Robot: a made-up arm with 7 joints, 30 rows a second.
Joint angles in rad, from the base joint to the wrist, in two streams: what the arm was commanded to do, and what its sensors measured. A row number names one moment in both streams.
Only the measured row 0 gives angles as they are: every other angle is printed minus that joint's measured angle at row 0.
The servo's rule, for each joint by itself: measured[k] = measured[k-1] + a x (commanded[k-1-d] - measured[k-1]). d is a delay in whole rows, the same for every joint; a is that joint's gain. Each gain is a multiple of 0.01, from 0.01 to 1. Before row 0 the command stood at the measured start. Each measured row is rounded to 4 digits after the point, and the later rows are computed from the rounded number. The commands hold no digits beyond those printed.
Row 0, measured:
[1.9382, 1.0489, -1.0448, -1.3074, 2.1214, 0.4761, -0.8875]
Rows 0 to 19, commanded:
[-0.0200, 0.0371, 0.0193, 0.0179, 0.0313, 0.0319, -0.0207]
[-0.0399, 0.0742, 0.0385, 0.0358, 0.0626, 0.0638, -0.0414]
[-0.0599, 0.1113, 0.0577, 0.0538, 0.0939, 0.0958, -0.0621]
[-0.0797, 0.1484, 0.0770, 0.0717, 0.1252, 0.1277, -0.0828]
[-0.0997, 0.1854, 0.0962, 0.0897, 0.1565, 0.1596, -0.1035]
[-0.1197, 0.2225, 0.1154, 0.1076, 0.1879, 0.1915, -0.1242]
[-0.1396, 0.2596, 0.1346, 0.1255, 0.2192, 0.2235, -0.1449]
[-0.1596, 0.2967, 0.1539, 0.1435, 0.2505, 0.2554, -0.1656]
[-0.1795, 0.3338, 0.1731, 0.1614, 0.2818, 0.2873, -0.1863]
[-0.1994, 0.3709, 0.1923, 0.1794, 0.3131, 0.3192, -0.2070]
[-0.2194, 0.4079, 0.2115, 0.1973, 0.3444, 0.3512, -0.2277]
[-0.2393, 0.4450, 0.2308, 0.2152, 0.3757, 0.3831, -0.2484]
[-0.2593, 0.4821, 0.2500, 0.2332, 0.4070, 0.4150, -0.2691]
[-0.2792, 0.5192, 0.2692, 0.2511, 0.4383, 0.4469, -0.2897]
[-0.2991, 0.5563, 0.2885, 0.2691, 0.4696, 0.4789, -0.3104]
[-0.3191, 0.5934, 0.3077, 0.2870, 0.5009, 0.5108, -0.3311]
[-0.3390, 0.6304, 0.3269, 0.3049, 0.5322, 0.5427, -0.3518]
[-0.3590, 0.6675, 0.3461, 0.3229, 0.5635, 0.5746, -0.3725]
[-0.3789, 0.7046, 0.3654, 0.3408, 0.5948, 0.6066, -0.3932]
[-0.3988, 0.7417, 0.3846, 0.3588, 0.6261, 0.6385, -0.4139]
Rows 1 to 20, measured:
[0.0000, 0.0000, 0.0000, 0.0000, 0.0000, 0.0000, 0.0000]
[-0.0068, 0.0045, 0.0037, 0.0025, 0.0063, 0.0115, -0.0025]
[-0.0181, 0.0129, 0.0103, 0.0072, 0.0176, 0.0303, -0.0072]
[-0.0323, 0.0247, 0.0193, 0.0137, 0.0329, 0.0539, -0.0138]
[-0.0484, 0.0395, 0.0303, 0.0218, 0.0514, 0.0805, -0.0221]
[-0.0658, 0.0570, 0.0428, 0.0313, 0.0724, 0.1090, -0.0319]
[-0.0841, 0.0769, 0.0566, 0.0420, 0.0955, 0.1387, -0.0430]
[-0.1030, 0.0988, 0.0714, 0.0537, 0.1202, 0.1692, -0.0552]
[-0.1222, 0.1225, 0.0871, 0.0663, 0.1463, 0.2002, -0.0684]
[-0.1417, 0.1479, 0.1034, 0.0796, 0.1734, 0.2316, -0.0825]
[-0.1613, 0.1747, 0.1203, 0.0936, 0.2013, 0.2631, -0.0974]
[-0.1811, 0.2027, 0.1376, 0.1081, 0.2299, 0.2948, -0.1130]
[-0.2009, 0.2318, 0.1553, 0.1231, 0.2591, 0.3266, -0.1292]
[-0.2208, 0.2618, 0.1733, 0.1385, 0.2887, 0.3584, -0.1460]
[-0.2407, 0.2927, 0.1915, 0.1543, 0.3186, 0.3903, -0.1632]
[-0.2606, 0.3243, 0.2099, 0.1704, 0.3488, 0.4222, -0.1809]
[-0.2805, 0.3566, 0.2285, 0.1867, 0.3792, 0.4541, -0.1989]
[-0.3004, 0.3895, 0.2472, 0.2032, 0.4098, 0.4860, -0.2172]
[-0.3203, 0.4229, 0.2660, 0.2200, 0.4405, 0.5179, -0.2358]
[-0.3402, 0.4567, 0.2849, 0.2369, 0.4714, 0.5498, -0.2547]
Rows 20 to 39, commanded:
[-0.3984, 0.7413, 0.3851, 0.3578, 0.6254, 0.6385, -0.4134]
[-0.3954, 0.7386, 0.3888, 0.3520, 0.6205, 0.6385, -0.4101]
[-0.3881, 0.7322, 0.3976, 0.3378, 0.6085, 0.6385, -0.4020]
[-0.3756, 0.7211, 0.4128, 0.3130, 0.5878, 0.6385, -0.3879]
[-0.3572, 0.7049, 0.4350, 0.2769, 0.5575, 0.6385, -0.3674]
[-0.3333, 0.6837, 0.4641, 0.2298, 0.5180, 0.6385, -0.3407]
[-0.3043, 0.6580, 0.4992, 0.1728, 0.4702, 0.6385, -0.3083]
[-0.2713, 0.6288, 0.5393, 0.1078, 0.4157, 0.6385, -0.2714]
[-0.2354, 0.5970, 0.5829, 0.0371, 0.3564, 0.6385, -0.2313]
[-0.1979, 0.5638, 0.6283, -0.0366, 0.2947, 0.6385, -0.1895]
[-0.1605, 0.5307, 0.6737, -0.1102, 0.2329, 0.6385, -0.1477]
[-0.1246, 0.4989, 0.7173, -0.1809, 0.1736, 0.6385, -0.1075]
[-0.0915, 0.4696, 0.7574, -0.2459, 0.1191, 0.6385, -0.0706]
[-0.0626, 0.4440, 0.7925, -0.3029, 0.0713, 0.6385, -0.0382]
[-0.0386, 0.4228, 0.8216, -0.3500, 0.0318, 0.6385, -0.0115]
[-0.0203, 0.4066, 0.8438, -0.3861, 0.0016, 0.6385, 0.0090]
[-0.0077, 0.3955, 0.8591, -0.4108, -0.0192, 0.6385, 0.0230]
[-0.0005, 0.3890, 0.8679, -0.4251, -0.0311, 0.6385, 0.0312]
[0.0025, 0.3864, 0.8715, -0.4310, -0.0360, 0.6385, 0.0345]
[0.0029, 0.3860, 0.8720, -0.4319, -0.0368, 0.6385, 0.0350]
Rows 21 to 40, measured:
[-0.3601, 0.4909, 0.3038, 0.2540, 0.5023, 0.5817, -0.2738]
[-0.3731, 0.5209, 0.3192, 0.2685, 0.5269, 0.6021, -0.2906]
[-0.3807, 0.5470, 0.3324, 0.2802, 0.5456, 0.6152, -0.3049]
[-0.3832, 0.5692, 0.3448, 0.2883, 0.5582, 0.6236, -0.3166]
[-0.3806, 0.5874, 0.3577, 0.2918, 0.5641, 0.6290, -0.3252]
[-0.3726, 0.6015, 0.3724, 0.2897, 0.5628, 0.6324, -0.3303]
[-0.3592, 0.6114, 0.3898, 0.2813, 0.5538, 0.6346, -0.3315]
[-0.3405, 0.6170, 0.4106, 0.2661, 0.5371, 0.6360, -0.3287]
[-0.3170, 0.6184, 0.4351, 0.2439, 0.5128, 0.6369, -0.3218]
[-0.2893, 0.6158, 0.4632, 0.2149, 0.4815, 0.6375, -0.3109]
[-0.2582, 0.6096, 0.4946, 0.1797, 0.4441, 0.6379, -0.2963]
[-0.2250, 0.6001, 0.5286, 0.1391, 0.4019, 0.6381, -0.2785]
[-0.1909, 0.5880, 0.5645, 0.0943, 0.3562, 0.6382, -0.2580]
[-0.1571, 0.5738, 0.6012, 0.0467, 0.3088, 0.6383, -0.2355]
[-0.1250, 0.5582, 0.6375, -0.0022, 0.2613, 0.6384, -0.2118]
[-0.0956, 0.5420, 0.6725, -0.0509, 0.2154, 0.6384, -0.1878]
[-0.0700, 0.5258, 0.7050, -0.0978, 0.1726, 0.6384, -0.1642]
[-0.0488, 0.5102, 0.7343, -0.1416, 0.1342, 0.6384, -0.1417]
[-0.0324, 0.4957, 0.7597, -0.1813, 0.1011, 0.6384, -0.1210]
[-0.0205, 0.4826, 0.7809, -0.2163, 0.0737, 0.6384, -0.1023]

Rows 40 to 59, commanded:
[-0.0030, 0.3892, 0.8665, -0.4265, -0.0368, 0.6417, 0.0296]
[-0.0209, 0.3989, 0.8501, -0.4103, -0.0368, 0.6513, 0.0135]
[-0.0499, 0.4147, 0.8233, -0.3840, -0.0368, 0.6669, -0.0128]
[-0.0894, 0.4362, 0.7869, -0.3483, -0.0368, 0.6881, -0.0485]
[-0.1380, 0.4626, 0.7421, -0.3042, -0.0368, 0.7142, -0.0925]
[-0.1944, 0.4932, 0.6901, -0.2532, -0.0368, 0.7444, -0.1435]
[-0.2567, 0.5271, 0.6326, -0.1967, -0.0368, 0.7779, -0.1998]
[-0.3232, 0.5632, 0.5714, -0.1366, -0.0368, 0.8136, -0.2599]
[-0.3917, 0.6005, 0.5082, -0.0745, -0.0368, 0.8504, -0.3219]
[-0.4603, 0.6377, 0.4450, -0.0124, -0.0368, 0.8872, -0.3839]
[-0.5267, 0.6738, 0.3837, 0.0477, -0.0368, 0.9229, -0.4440]
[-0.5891, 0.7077, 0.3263, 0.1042, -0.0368, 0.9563, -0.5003]
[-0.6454, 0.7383, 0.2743, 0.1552, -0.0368, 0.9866, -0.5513]
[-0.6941, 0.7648, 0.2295, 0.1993, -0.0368, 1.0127, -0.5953]
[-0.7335, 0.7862, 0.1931, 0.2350, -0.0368, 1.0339, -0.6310]
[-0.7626, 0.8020, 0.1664, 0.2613, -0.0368, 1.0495, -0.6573]
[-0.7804, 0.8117, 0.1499, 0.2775, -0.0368, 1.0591, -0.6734]
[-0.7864, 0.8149, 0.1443, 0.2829, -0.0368, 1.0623, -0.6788]
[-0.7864, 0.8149, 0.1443, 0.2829, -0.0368, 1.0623, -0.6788]
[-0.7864, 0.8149, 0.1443, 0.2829, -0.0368, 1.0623, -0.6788]
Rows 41 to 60, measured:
[-0.0125, 0.4710, 0.7982, -0.2465, 0.0516, 0.6384, -0.0858]
[-0.0093, 0.4612, 0.8112, -0.2717, 0.0339, 0.6396, -0.0720]
[-0.0132, 0.4537, 0.8186, -0.2911, 0.0198, 0.6438, -0.0617]
[-0.0257, 0.4490, 0.8195, -0.3041, 0.0085, 0.6521, -0.0558]
[-0.0474, 0.4475, 0.8133, -0.3103, -0.0006, 0.6651, -0.0549]
[-0.0782, 0.4493, 0.7998, -0.3094, -0.0078, 0.6828, -0.0594]
[-0.1177, 0.4546, 0.7790, -0.3015, -0.0136, 0.7050, -0.0695]
[-0.1650, 0.4633, 0.7512, -0.2868, -0.0182, 0.7312, -0.0851]
[-0.2188, 0.4753, 0.7170, -0.2658, -0.0219, 0.7609, -0.1061]
[-0.2776, 0.4903, 0.6773, -0.2390, -0.0249, 0.7931, -0.1320]
[-0.3397, 0.5080, 0.6332, -0.2073, -0.0273, 0.8270, -0.1622]
[-0.4033, 0.5279, 0.5858, -0.1716, -0.0292, 0.8615, -0.1960]
[-0.4665, 0.5495, 0.5365, -0.1330, -0.0307, 0.8956, -0.2325]
[-0.5273, 0.5722, 0.4867, -0.0927, -0.0319, 0.9284, -0.2708]
[-0.5840, 0.5953, 0.4378, -0.0518, -0.0329, 0.9587, -0.3097]
[-0.6348, 0.6182, 0.3913, -0.0116, -0.0337, 0.9858, -0.3483]
[-0.6783, 0.6403, 0.3486, 0.0266, -0.0343, 1.0087, -0.3854]
[-0.7130, 0.6609, 0.3108, 0.0617, -0.0348, 1.0268, -0.4200]
[-0.7380, 0.6794, 0.2792, 0.0927, -0.0352, 1.0396, -0.4511]
[-0.7545, 0.6957, 0.2536, 0.1193, -0.0355, 1.0478, -0.4784]

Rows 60 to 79, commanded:
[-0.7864, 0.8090, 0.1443, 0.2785, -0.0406, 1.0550, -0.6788]
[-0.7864, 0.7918, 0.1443, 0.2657, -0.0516, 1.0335, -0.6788]
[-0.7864, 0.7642, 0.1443, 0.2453, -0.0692, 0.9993, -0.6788]
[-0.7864, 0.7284, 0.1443, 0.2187, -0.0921, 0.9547, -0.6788]
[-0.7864, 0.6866, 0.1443, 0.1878, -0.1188, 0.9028, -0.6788]
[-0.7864, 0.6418, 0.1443, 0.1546, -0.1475, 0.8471, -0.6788]
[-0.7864, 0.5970, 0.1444, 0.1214, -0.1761, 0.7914, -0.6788]
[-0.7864, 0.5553, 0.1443, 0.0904, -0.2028, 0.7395, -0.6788]
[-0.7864, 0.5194, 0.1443, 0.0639, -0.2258, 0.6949, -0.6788]
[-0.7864, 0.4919, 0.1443, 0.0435, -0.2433, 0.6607, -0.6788]
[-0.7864, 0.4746, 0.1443, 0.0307, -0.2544, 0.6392, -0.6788]
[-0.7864, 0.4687, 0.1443, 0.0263, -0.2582, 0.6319, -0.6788]
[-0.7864, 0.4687, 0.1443, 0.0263, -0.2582, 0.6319, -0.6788]
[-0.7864, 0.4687, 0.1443, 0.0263, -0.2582, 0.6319, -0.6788]
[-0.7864, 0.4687, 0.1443, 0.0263, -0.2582, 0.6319, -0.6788]
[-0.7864, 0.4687, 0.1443, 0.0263, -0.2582, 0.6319, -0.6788]
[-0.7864, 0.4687, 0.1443, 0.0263, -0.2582, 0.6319, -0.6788]
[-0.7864, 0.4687, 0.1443, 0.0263, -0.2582, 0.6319, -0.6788]
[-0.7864, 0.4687, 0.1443, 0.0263, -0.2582, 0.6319, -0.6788]
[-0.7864, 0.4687, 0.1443, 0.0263, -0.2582, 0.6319, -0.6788]
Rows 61 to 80, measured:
[-0.7653, 0.7100, 0.2328, 0.1422, -0.0358, 1.0530, -0.5024]
[-0.7725, 0.7219, 0.2160, 0.1613, -0.0368, 1.0537, -0.5236]
[-0.7772, 0.7303, 0.2024, 0.1759, -0.0398, 1.0464, -0.5422]
[-0.7803, 0.7344, 0.1914, 0.1856, -0.0457, 1.0294, -0.5586]
[-0.7824, 0.7337, 0.1825, 0.1902, -0.0550, 1.0025, -0.5730]
[-0.7838, 0.7280, 0.1752, 0.1899, -0.0678, 0.9666, -0.5857]
[-0.7847, 0.7177, 0.1693, 0.1850, -0.0837, 0.9236, -0.5969]
[-0.7853, 0.7032, 0.1646, 0.1761, -0.1022, 0.8760, -0.6067]
[-0.7857, 0.6855, 0.1607, 0.1641, -0.1223, 0.8269, -0.6154]
[-0.7859, 0.6656, 0.1576, 0.1501, -0.1430, 0.7794, -0.6230]
[-0.7861, 0.6448, 0.1551, 0.1352, -0.1631, 0.7367, -0.6297]
[-0.7862, 0.6244, 0.1530, 0.1206, -0.1814, 0.7016, -0.6356]
[-0.7863, 0.6057, 0.1513, 0.1074, -0.1968, 0.6765, -0.6408]
[-0.7863, 0.5893, 0.1500, 0.0960, -0.2091, 0.6604, -0.6454]
[-0.7863, 0.5748, 0.1489, 0.0862, -0.2189, 0.6501, -0.6494]
[-0.7863, 0.5621, 0.1480, 0.0778, -0.2268, 0.6435, -0.6529]
[-0.7863, 0.5509, 0.1473, 0.0706, -0.2331, 0.6393, -0.6560]
[-0.7863, 0.5410, 0.1467, 0.0644, -0.2381, 0.6366, -0.6587]
[-0.7863, 0.5323, 0.1462, 0.0591, -0.2421, 0.6349, -0.6611]
[-0.7863, 0.5247, 0.1458, 0.0545, -0.2453, 0.6338, -0.6632]

